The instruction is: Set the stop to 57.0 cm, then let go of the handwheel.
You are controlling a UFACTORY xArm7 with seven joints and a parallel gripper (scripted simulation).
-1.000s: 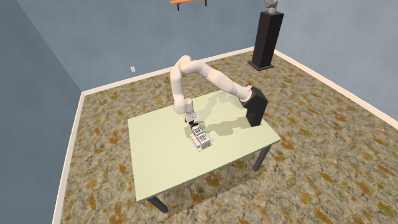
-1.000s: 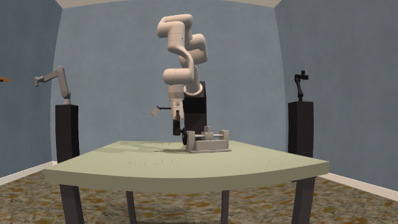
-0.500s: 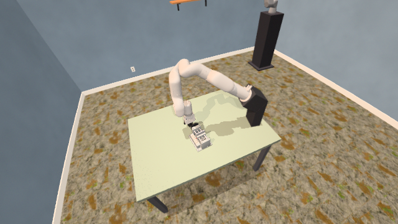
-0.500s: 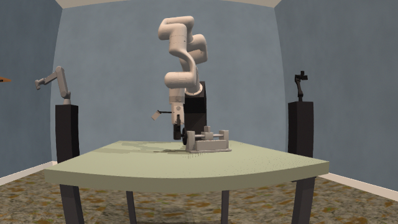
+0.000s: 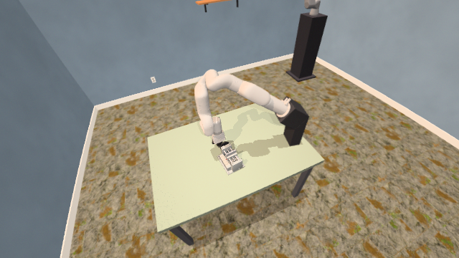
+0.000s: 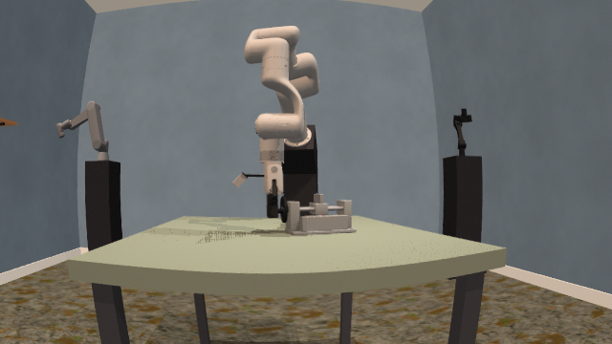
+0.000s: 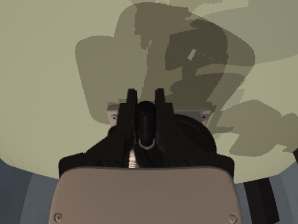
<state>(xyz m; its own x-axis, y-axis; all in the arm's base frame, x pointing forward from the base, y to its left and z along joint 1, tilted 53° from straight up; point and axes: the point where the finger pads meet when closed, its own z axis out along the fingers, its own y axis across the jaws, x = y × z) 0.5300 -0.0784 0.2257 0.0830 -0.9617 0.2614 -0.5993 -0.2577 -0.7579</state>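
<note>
The black handwheel is 20 mm to the left of my hand and 10 mm behind it. From my hand the other things lie so: grey stop block 150 mm to the left, 40 mm behind, 20 mm above.
</note>
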